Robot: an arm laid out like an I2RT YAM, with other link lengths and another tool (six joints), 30 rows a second.
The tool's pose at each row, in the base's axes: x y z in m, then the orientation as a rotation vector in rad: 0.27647, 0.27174, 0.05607, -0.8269, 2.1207, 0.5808; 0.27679, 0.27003, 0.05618, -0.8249, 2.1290, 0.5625; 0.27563, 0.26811, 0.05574, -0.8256, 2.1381, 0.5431; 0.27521, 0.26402, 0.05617, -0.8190, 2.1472, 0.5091; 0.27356, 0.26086, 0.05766, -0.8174, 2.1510, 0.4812; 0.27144, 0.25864, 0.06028, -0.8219, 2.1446, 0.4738; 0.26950, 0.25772, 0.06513, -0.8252, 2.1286, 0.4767; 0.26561, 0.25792, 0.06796, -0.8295, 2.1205, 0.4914; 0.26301, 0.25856, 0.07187, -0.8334, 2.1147, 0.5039; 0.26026, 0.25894, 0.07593, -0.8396, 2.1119, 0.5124
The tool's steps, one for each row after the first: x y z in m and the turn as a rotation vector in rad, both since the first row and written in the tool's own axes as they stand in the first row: 0.00038, -0.00139, -0.00099, 0.0135, 0.0083, -0.0017; 0.00200, -0.00193, -0.00251, 0.0266, 0.0186, -0.0050; 0.00336, -0.00437, -0.00555, 0.0528, 0.0278, -0.0090; 0.00414, -0.00516, -0.00925, 0.0730, 0.0340, -0.0160; 0.00392, -0.00482, -0.01327, 0.0769, 0.0311, -0.0238; 0.00137, -0.00344, -0.01771, 0.0745, 0.0181, -0.0315; 0.00097, -0.00014, -0.02120, 0.0627, 0.0109, -0.0324; -0.00108, 0.00266, -0.02442, 0.0526, 0.0059, -0.0328; -0.00308, 0.00542, -0.02797, 0.0442, 0.0049, -0.0348
